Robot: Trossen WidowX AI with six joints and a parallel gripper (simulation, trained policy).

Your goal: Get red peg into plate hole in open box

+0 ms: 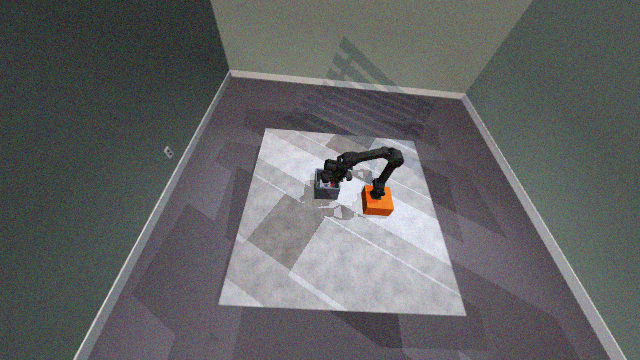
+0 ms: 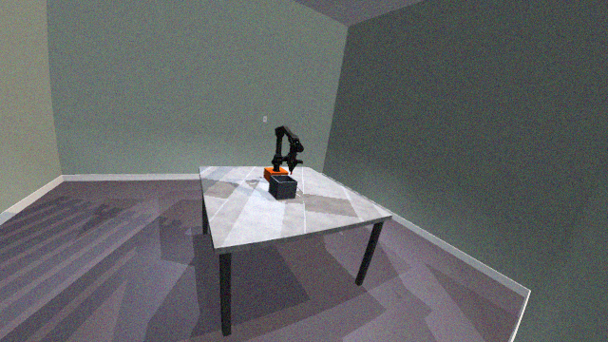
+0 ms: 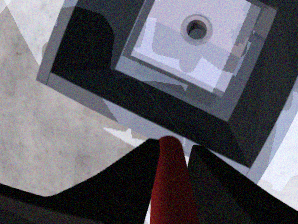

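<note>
Now: gripper tip 2 cm short of the pale plate, 7 cm to the left of it and 14 cm above it. From my gripper tip the other things lie so: red peg 1 cm to the left, 2 cm above.
</note>
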